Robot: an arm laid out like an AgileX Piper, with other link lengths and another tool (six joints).
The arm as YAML. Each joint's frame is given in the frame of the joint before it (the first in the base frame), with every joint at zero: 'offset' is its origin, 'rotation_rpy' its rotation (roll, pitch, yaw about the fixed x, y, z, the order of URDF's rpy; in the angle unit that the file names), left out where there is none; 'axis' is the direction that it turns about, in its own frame. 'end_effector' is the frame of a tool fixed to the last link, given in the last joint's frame.
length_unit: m
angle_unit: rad
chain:
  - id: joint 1
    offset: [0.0, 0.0, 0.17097]
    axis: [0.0, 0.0, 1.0]
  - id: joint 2
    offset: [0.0, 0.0, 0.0]
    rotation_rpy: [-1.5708, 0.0, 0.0]
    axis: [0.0, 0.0, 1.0]
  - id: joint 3
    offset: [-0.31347, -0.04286, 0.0]
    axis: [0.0, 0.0, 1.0]
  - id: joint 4
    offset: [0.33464, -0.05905, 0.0]
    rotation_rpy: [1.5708, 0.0, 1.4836]
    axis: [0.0, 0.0, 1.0]
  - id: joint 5
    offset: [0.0, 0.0, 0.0]
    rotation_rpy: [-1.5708, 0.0, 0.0]
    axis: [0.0, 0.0, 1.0]
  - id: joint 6
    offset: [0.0, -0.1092, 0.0]
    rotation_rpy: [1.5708, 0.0, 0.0]
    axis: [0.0, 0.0, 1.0]
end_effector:
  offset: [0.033, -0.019, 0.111]
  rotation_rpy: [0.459, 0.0, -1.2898]
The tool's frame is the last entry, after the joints.
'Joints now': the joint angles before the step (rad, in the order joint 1, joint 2, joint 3, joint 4, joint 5, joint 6). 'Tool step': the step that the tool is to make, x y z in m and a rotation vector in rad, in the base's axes. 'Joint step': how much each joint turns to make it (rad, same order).
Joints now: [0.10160, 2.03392, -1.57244, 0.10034, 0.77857, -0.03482]
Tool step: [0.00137, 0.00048, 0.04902, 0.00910, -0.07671, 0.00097]
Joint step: [0.00000, -0.08340, -0.00708, 0.00088, 0.01331, 0.00002]
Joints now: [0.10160, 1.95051, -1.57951, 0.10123, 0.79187, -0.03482]
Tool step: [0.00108, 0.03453, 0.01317, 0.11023, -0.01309, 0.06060]
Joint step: [0.01405, -0.00513, -0.02241, 0.16187, 0.01588, -0.10043]
